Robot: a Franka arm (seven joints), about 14 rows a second.
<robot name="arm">
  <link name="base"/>
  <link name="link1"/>
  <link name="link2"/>
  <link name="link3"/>
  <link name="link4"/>
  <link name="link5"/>
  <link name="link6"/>
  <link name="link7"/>
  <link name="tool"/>
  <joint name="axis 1" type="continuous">
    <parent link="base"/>
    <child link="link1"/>
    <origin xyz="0 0 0.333" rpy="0 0 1.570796"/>
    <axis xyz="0 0 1"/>
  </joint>
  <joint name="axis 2" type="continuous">
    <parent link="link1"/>
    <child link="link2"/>
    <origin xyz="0 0 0" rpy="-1.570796 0 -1.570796"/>
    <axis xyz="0 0 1"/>
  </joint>
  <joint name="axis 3" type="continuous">
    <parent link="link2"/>
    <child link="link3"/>
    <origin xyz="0 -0.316 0" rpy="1.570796 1.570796 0"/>
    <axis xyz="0 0 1"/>
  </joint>
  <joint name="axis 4" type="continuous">
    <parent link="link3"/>
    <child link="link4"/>
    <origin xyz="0 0.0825 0" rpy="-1.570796 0 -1.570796"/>
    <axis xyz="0 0 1"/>
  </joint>
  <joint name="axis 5" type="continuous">
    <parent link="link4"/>
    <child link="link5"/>
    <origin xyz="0.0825 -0.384 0" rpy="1.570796 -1.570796 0"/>
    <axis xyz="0 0 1"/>
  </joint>
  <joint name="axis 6" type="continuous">
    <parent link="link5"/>
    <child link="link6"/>
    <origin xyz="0 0 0" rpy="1.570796 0 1.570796"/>
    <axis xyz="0 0 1"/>
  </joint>
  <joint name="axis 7" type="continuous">
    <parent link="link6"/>
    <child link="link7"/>
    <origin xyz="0.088 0 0" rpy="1.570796 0 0"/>
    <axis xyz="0 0 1"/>
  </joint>
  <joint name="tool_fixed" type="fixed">
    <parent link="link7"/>
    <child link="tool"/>
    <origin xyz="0 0 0.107" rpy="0 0 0"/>
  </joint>
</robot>
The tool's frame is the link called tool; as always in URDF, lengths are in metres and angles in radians. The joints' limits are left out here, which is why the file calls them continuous.
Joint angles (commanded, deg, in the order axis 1, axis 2, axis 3, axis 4, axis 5, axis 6, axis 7), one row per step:
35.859, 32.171, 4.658, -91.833, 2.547, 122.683, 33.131
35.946, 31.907, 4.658, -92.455, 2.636, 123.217, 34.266
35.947, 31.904, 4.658, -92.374, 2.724, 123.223, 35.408
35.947, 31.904, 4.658, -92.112, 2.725, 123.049, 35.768
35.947, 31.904, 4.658, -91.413, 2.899, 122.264, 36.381
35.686, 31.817, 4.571, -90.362, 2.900, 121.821, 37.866
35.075, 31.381, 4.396, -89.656, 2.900, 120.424, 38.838
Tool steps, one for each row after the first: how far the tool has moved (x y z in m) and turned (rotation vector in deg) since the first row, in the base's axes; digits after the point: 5 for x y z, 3 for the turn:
-0.00203, -0.00010, -0.00092, 0.066, -0.049, -1.110
-0.00177, 0.00017, -0.00024, 0.102, -0.011, -2.301
-0.00109, 0.00067, 0.00156, 0.141, -0.055, -2.657
0.00011, 0.00171, 0.00590, 0.166, 0.152, -3.328
0.00574, 0.00076, 0.01458, 0.503, -0.311, -5.149
0.01190, -0.00610, 0.02328, 0.205, -0.125, -6.789

